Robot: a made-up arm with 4 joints. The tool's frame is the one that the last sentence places.
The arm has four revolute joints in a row. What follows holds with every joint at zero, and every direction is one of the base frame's.
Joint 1 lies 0.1 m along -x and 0.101 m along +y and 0.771 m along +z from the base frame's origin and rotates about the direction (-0.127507, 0.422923, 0.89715).
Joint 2 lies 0.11 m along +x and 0.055 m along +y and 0.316 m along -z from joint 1 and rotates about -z.
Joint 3 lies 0.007 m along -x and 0.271 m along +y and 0.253 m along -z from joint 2 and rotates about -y.
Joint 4 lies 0.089 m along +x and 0.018 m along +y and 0.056 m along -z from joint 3 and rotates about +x.
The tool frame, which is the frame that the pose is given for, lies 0.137 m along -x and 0.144 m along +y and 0.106 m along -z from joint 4; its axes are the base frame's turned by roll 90, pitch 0 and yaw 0 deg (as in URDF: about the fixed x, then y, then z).
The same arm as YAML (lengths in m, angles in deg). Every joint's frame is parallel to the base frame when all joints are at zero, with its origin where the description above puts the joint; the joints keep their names.
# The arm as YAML. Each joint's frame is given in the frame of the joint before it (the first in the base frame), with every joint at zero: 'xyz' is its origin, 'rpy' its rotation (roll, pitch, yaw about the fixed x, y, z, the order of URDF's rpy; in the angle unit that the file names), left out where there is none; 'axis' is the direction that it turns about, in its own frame. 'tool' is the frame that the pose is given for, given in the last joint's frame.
units:
  length: m
  angle: deg
joints:
  - name: joint 1
    type: revolute
    origin:
      xyz: [-0.1, 0.101, 0.771]
    axis: [-0.127507, 0.422923, 0.89715]
  - name: joint 2
    type: revolute
    origin:
      xyz: [0.11, 0.055, -0.316]
    axis: [0.0, 0.0, -1.0]
  - name: joint 3
    type: revolute
    origin:
      xyz: [-0.007, 0.271, -0.253]
    axis: [0.0, -1.0, 0.0]
  - name: joint 4
    type: revolute
    origin:
      xyz: [0.089, 0.018, -0.056]
    axis: [1.0, 0.0, 0.0]
tool:
  origin:
    xyz: [-0.137, 0.144, -0.106]
    rpy: [90.0, 0.0, 0.0]

